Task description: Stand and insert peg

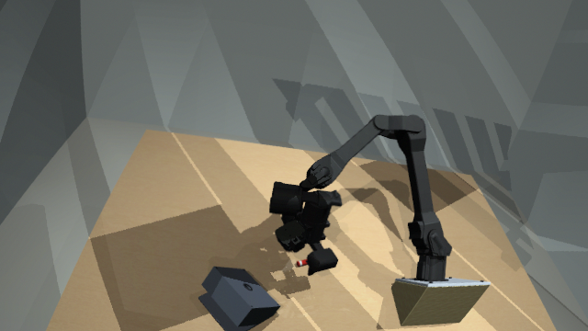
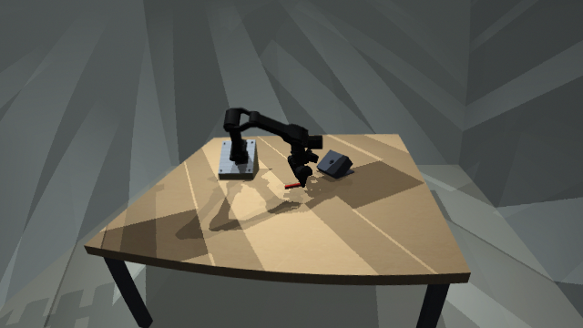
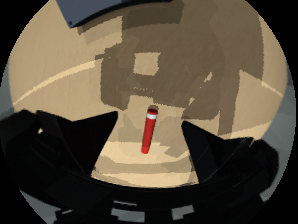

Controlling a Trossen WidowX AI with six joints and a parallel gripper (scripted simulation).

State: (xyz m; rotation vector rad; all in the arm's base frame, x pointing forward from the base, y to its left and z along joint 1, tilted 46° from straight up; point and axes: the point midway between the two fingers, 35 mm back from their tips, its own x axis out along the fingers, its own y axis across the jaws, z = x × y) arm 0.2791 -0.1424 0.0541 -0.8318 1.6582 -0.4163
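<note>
My gripper tip is now 10 mm past the red peg and 10 mm above it. The rest, counted from my gripper tip: sloped panel (160 mm ahead, 130 mm to the left, 20 mm above).
</note>
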